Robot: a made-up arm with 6 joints.
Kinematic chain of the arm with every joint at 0, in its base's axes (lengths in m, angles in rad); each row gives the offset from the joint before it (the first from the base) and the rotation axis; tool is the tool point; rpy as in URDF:
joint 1: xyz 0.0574 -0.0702 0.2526 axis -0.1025 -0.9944 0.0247
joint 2: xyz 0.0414 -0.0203 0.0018 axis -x
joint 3: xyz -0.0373 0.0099 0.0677 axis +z
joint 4: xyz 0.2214 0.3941 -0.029 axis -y
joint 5: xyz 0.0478 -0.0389 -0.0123 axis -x
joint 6: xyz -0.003 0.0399 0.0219 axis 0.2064 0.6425 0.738
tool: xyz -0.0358 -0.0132 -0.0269 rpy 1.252 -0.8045 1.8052
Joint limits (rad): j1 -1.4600..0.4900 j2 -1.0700..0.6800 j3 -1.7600..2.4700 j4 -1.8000..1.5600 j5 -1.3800..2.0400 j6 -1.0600..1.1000
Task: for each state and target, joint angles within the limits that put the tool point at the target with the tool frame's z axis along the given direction. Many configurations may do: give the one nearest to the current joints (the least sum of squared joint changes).
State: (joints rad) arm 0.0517 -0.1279 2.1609 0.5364 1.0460 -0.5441
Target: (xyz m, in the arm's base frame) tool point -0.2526 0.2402 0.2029 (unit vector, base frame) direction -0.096 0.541 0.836
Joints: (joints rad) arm -0.0019 0.1623 1.3813 0.4576 0.7866 -0.6039
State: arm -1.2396 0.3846 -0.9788 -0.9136 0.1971 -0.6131
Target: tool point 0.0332 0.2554 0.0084 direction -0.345 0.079 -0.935
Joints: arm -1.4600 0.2819 -0.1692 -0.7881 1.0569 -0.2191
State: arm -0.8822 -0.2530 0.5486 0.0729 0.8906 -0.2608
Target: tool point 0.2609 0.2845 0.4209 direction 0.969 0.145 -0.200
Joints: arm -1.0504 -0.4796 0.6422 0.2329 0.3530 -0.1666
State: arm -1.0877 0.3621 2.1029 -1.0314 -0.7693 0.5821
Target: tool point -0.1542 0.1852 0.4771 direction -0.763 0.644 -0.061
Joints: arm -0.9357 0.2948 1.4103 -1.3170 -1.2234 1.0234
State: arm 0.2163 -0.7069 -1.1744 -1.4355 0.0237 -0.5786
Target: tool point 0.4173 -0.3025 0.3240 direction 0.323 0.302 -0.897
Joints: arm 0.4700 -0.6134 -1.7480 -1.7994 0.3314 -0.3469
